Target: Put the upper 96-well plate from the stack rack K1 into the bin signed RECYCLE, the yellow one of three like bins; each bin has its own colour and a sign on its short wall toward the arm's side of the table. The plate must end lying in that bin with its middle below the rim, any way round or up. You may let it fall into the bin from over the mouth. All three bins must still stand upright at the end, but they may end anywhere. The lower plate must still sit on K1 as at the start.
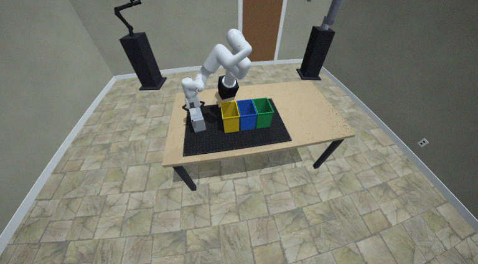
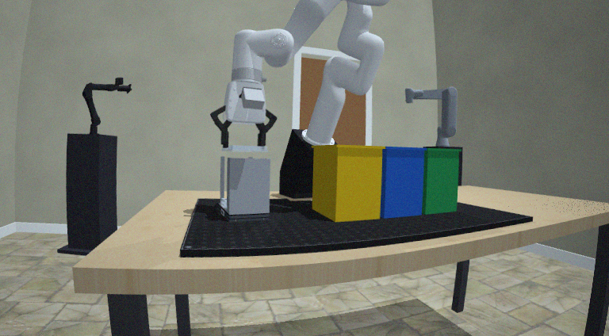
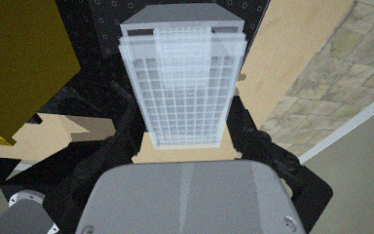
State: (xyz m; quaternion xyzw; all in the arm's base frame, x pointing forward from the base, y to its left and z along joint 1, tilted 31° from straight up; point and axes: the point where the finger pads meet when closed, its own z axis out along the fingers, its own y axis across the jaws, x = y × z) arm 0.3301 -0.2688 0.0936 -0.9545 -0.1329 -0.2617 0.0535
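My gripper is now 26 cm to the right of the yellow bin, 9 cm above it and 2 cm past it. Also, from my hand: blue bin 39 cm to the left, 9 cm below, 5 cm behind; then green bin 52 cm to the left, 9 cm below, 7 cm behind.
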